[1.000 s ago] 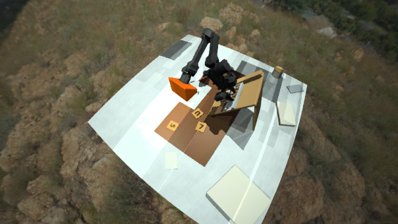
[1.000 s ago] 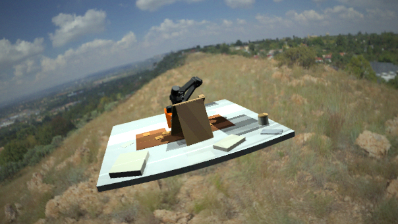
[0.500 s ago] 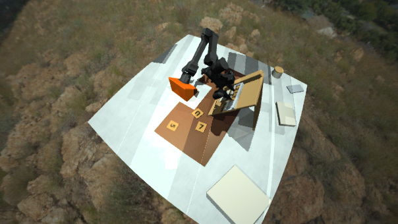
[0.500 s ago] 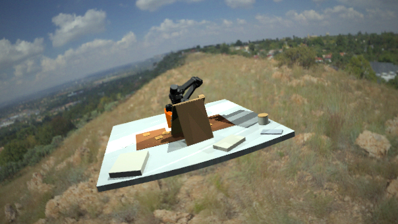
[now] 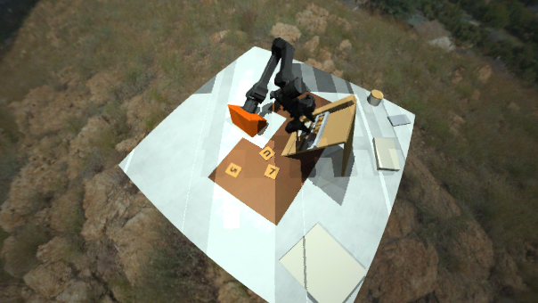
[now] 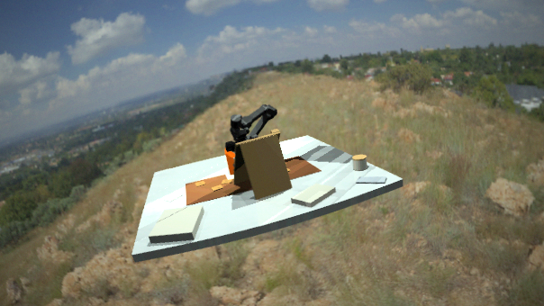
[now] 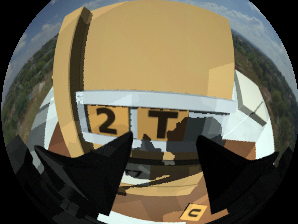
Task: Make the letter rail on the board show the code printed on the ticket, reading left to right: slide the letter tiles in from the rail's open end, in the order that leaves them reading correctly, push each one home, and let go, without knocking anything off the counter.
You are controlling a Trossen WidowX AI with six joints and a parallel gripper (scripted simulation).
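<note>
Right now the ticket is 10 cm below my gripper tip, 5 cm behind it and 4 cm to the left of it. Round my gripper tip: cream block (34 cm ahead, 26 cm to the left, 16 cm below); brown mat (17 cm below, 14 cm behind, 3 cm to the right); pale card (48 cm to the right, 17 cm below, 2 cm behind).
</note>
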